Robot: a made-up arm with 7 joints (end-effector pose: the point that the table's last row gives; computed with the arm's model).
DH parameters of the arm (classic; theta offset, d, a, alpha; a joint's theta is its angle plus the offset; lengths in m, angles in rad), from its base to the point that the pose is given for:
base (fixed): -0.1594 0 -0.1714 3.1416
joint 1: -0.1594 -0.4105 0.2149 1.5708
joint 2: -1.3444 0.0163 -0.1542 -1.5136
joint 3: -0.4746 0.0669 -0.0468 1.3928
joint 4: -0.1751 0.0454 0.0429 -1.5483
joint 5: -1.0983 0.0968 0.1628 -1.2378
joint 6: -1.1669 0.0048 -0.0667 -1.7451
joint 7: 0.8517 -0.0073 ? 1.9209
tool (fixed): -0.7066 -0.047 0 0
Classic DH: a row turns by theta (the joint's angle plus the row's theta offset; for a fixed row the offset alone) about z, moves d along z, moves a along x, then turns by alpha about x.
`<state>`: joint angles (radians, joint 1 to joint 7).
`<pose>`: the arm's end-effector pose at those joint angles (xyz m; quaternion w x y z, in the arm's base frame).
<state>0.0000 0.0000 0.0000 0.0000 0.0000 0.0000 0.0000</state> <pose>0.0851 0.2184 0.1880 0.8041 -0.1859 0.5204 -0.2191</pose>
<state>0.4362 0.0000 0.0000 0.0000 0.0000 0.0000 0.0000</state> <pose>0.1420 0.0930 0.1880 0.7376 -0.0689 0.5483 -0.3879</pose>
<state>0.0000 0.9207 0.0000 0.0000 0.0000 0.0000 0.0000</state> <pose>-0.1076 0.2184 0.2444 0.4892 -0.2639 0.8235 -0.1137</pose>
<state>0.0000 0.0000 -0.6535 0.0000 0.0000 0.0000 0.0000</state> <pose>0.0682 0.1508 0.0975 0.7288 -0.4606 0.3963 -0.3156</pose>
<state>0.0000 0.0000 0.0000 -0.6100 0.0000 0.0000 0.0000</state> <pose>0.0396 0.2164 0.1821 0.9346 -0.1976 0.2554 -0.1492</pose>
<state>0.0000 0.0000 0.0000 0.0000 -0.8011 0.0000 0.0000</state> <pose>0.0851 0.1543 0.1031 0.6679 -0.4848 0.3938 -0.4047</pose>
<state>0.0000 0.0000 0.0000 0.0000 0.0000 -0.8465 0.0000</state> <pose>0.0848 0.2780 0.1873 0.6258 -0.0744 0.5131 -0.5827</pose>
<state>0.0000 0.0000 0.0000 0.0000 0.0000 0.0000 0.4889</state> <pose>0.0636 0.2093 0.2057 0.6446 -0.3044 0.6609 -0.2347</pose>
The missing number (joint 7, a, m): 0.0415
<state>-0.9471 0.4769 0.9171 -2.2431 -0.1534 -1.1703 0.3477</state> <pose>-0.3347 0.3350 0.2902 0.8131 0.4349 0.3704 -0.1121</pose>
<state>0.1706 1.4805 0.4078 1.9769 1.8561 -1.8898 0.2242</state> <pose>-0.3295 -0.0545 0.1698 0.9539 -0.0945 0.2232 0.1768</pose>
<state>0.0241 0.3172 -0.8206 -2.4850 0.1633 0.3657 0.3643</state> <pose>-0.0844 -0.0228 0.1091 0.6095 -0.4996 -0.4403 0.4301</pose>
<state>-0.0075 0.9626 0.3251 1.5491 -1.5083 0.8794 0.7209</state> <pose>-0.1749 0.0863 0.2505 0.4692 0.3743 -0.4780 -0.6413</pose>
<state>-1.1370 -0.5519 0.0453 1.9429 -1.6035 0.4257 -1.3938</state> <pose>-0.1303 0.3151 0.1111 0.5441 -0.5684 0.4836 0.3834</pose>
